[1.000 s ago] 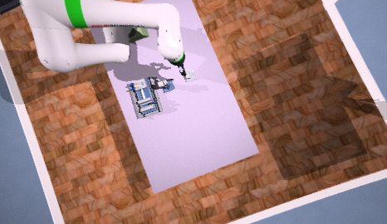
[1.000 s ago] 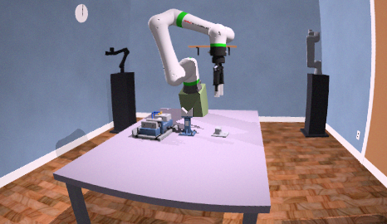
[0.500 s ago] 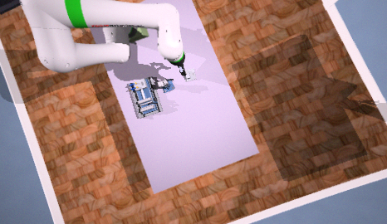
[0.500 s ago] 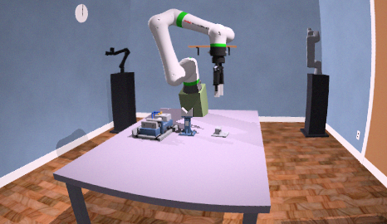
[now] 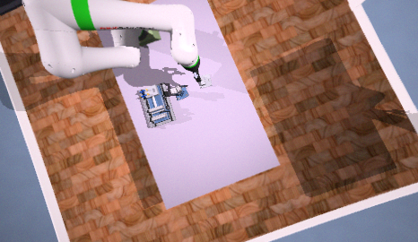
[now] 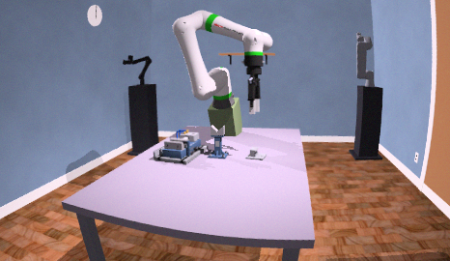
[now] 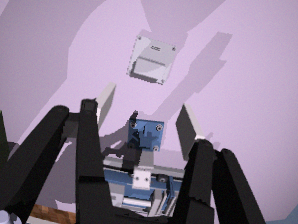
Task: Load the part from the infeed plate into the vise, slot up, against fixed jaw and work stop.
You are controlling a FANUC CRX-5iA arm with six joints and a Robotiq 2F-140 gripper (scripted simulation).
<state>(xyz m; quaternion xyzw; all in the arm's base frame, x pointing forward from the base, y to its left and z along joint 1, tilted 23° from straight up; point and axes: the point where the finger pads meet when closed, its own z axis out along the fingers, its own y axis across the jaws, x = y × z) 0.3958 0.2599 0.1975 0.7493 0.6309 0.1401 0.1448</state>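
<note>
The part is 23 cm below my hand and 1 cm to the left of it. From my hand the other things lie so: air cylinder rod (38 cm to the right, 18 cm below, 1 cm ahead).
</note>
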